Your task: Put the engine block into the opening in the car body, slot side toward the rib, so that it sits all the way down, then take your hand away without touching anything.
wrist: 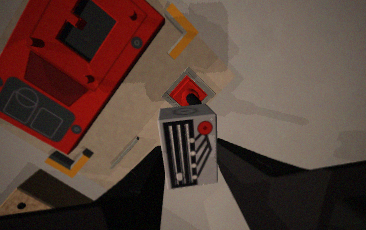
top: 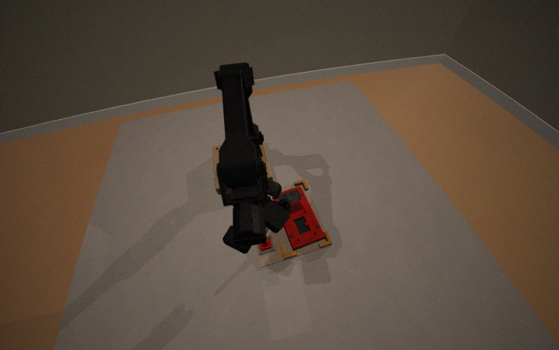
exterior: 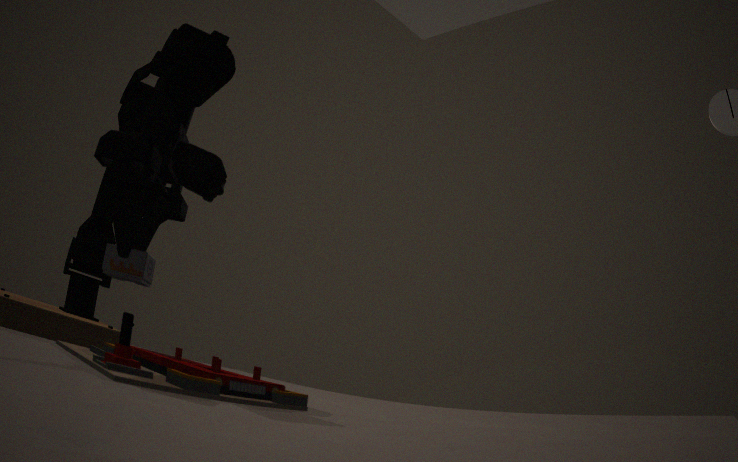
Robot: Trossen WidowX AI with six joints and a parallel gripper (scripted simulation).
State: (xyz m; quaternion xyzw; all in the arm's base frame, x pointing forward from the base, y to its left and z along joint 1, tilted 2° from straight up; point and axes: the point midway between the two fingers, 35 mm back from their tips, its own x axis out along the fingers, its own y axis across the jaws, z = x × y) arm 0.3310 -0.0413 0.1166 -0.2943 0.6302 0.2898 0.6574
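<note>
My gripper tip is 2 cm short of the black peg and 8 cm above it. Also, from my gripper tip: engine block: 1 cm below.
</note>
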